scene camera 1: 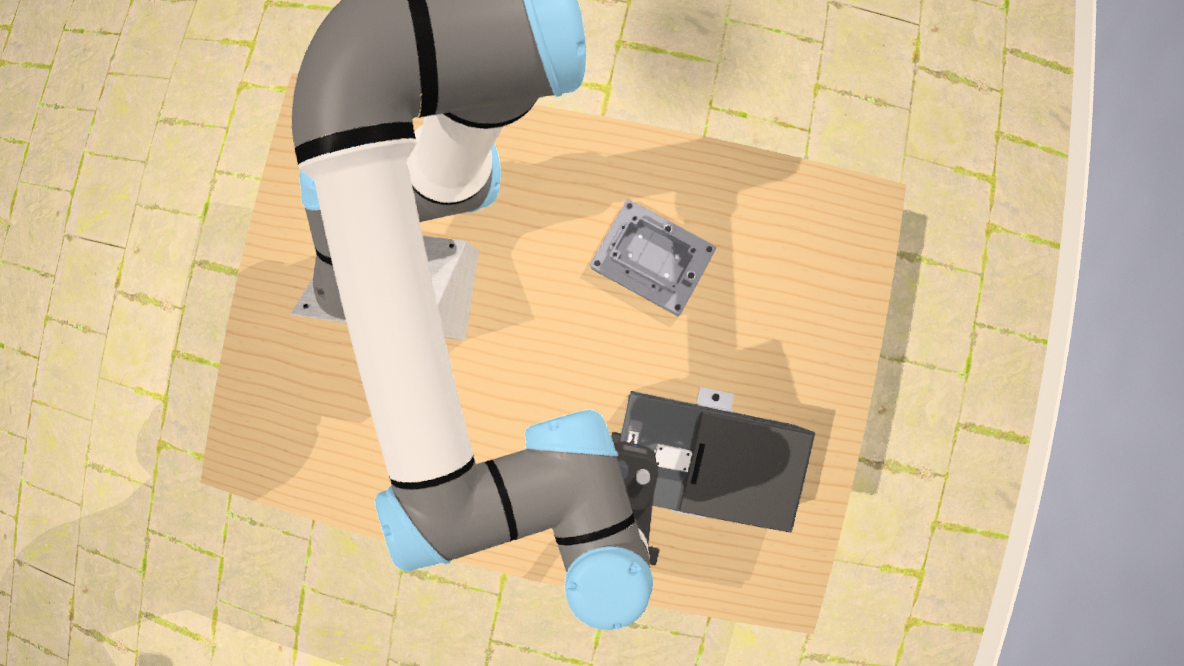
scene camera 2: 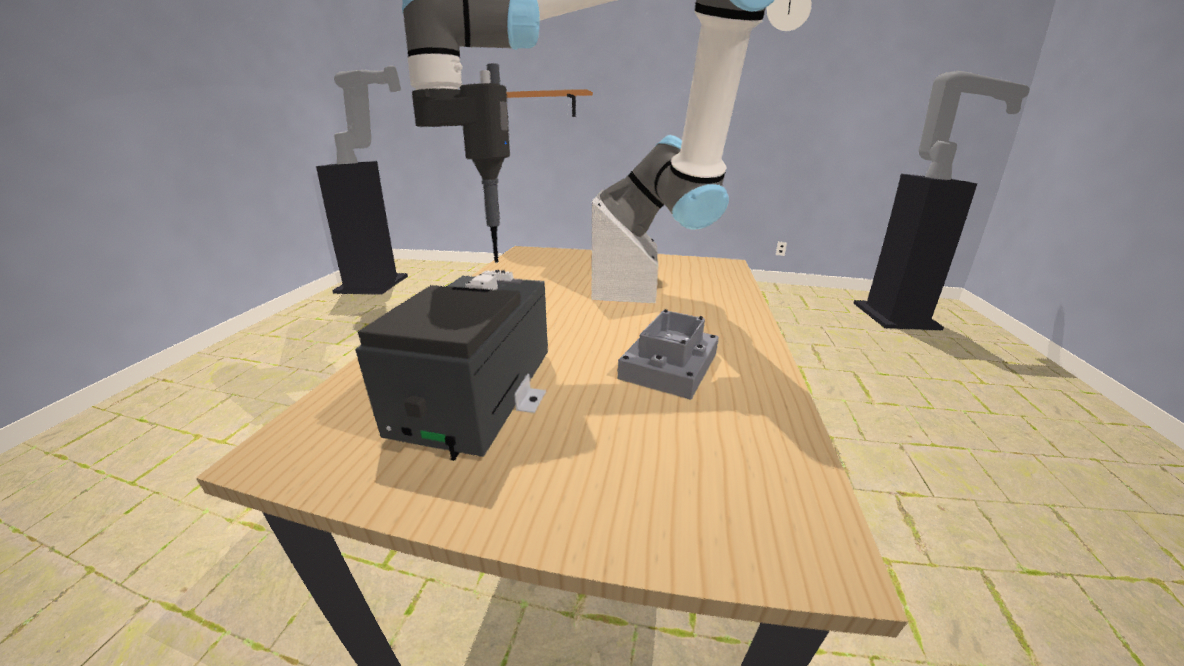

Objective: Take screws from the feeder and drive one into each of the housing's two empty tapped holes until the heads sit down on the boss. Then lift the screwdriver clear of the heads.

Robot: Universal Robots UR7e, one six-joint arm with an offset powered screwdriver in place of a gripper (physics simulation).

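The grey housing (scene camera 1: 606, 256) (scene camera 2: 654, 376) lies on the table, its open cavity facing up. Two round bosses with dark centres show on its side in the scene camera 2 view; whether these are bare holes is too small to tell. The black screw feeder (scene camera 1: 749, 488) (scene camera 2: 426, 385) stands apart from it, with light metal parts on its top at the arm end. My screwdriver (scene camera 2: 495, 260) points down, its tip a little above that end of the feeder in the scene camera 2 view. In the scene camera 1 view the tip is hidden. Whether the tip holds a screw cannot be told.
A metal bracket (scene camera 1: 715, 399) (scene camera 2: 530, 399) sticks out from the feeder's side toward the housing. The arm's slanted base block (scene camera 1: 457, 289) (scene camera 2: 622, 269) stands at the other end of the wooden table (scene camera 1: 529, 372) (scene camera 2: 662, 497). Two grey arms on dark pedestals (scene camera 2: 361, 227) (scene camera 2: 923, 248) stand beyond the table.
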